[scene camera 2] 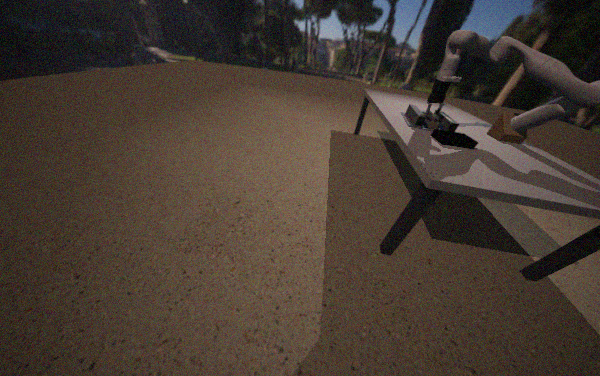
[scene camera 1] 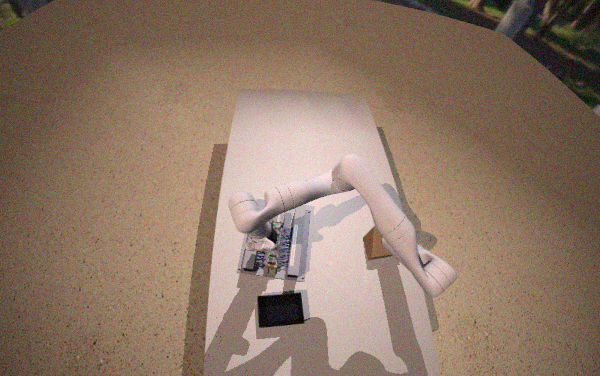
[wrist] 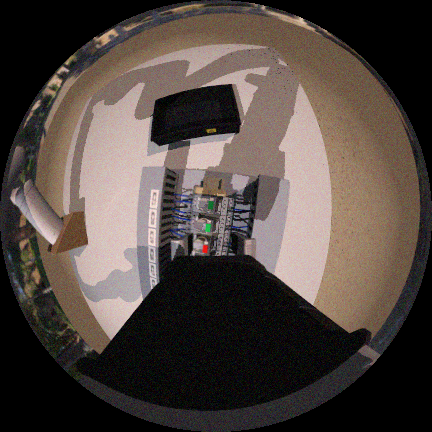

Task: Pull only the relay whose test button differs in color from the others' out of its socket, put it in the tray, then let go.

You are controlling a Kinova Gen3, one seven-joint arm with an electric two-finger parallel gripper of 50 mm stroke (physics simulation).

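Frame: origin at the arm's base, x ahead, y left, z up, level; metres.
Where they show: gripper, fingertip midpoint: (scene camera 2: 431, 114) (wrist: 211, 241); arm's base, origin of the base link: (scene camera 2: 517, 124) (wrist: 56, 232).
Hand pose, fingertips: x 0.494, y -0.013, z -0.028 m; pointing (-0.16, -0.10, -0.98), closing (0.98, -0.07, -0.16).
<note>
Each offset is from my fingertips to the top centre of the thing. "spot": to the spot under its first point.
The relay with the red test button {0.006 m up, 0.016 m back, 0.007 m right} (wrist: 202, 247) sits in the row on the panel (wrist: 281, 225) (scene camera 1: 306, 225); its lower part is hidden by the gripper body in the wrist view. Two relays with green buttons, one {0.006 m up, 0.011 m back, 0.021 m left} (wrist: 204, 226) beside it and another {0.006 m up, 0.005 m back, 0.049 m left} (wrist: 205, 205) farther along, sit in the same row. My gripper (wrist: 211, 241) (scene camera 2: 433, 113) is open and empty, pointing down over the row. Its fingertips show on either side of the red-button relay, which lies nearer the left finger; their exact height is unclear. The black tray {0.029 m down, 0.027 m back, 0.234 m left} (wrist: 196, 134) (scene camera 1: 259, 311) (scene camera 2: 454, 139) stands beyond the panel's near end.
A slotted wire duct {0.001 m down, 0.109 m back, 0.035 m right} (wrist: 168, 215) runs along the left of the relays in the wrist view, beside a strip of labels {spot: 0.001 m down, 0.083 m back, 0.021 m left} (wrist: 154, 227). Blue and black wires flank the row. A tan end block (wrist: 214, 186) stands at its end. A brown wedge block (wrist: 74, 232) (scene camera 1: 375, 246) stands near the arm's base.
</note>
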